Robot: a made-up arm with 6 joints.
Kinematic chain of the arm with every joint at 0, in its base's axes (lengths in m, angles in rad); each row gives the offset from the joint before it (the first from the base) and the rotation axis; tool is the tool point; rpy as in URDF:
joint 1: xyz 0 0 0.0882 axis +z
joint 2: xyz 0 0 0 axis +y
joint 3: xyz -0.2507 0 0.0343 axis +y
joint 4: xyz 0.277 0 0.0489 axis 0.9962 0 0.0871
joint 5: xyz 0 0 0 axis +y
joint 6: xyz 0.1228 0 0.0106 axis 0.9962 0 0.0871
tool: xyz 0 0 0 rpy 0 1.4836 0
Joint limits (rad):
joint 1: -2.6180..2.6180
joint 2: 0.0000..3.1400
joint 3: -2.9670..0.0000
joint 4: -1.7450..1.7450
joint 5: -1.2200..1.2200
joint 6: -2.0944..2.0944
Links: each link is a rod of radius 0.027 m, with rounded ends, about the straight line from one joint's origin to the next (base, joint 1, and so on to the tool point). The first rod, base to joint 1, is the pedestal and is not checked.
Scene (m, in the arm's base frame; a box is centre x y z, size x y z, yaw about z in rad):
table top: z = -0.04
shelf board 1: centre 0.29 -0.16 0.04 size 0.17 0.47 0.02 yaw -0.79
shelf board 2: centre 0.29 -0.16 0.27 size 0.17 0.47 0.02 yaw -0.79
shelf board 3: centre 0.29 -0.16 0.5 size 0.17 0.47 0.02 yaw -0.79
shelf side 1: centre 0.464 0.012 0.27 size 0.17 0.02 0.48 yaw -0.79
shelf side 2: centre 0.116 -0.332 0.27 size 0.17 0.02 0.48 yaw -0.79
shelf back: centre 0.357 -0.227 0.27 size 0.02 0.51 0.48 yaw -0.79
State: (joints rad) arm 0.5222 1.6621 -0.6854 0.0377 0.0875 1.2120
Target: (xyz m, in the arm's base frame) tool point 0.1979 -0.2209 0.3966
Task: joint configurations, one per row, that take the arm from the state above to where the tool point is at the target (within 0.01 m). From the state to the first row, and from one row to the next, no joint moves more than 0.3 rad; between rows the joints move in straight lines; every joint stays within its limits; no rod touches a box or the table.
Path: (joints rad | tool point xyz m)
1: 0.4401 1.4812 -0.7527 0.0614 -0.1928 0.9997 | 0.3281 0.1529 0.1394
2: 0.3579 1.3003 -0.8199 0.0851 -0.4730 0.7875 | 0.3361 0.1206 0.2638
3: 0.2758 1.1194 -0.8872 0.1087 -0.7533 0.5752 | 0.2945 0.0739 0.3824
4: -0.0225 0.9194 -0.8446 0.0966 -0.5370 0.7344 | 0.2601 -0.0119 0.4004
5: -0.3207 0.7194 -0.8021 0.0845 -0.3206 0.8936 | 0.2029 -0.0708 0.4086
6: -0.6189 0.5194 -0.7595 0.0724 -0.1043 1.0528 | 0.1370 -0.0987 0.4072
7: -0.9172 0.3194 -0.7170 0.0603 0.1120 1.2120 | 0.0761 -0.0980 0.3966
8: -0.8910 0.5548 -0.8278 0.0636 0.0548 1.2120 | 0.1111 -0.1367 0.4081
9: -0.8648 0.7902 -0.9386 0.0669 -0.0023 1.2120 | 0.1521 -0.1784 0.4087
10: -0.8386 1.0257 -1.0495 0.0702 -0.0595 1.2120 | 0.1979 -0.2209 0.3966

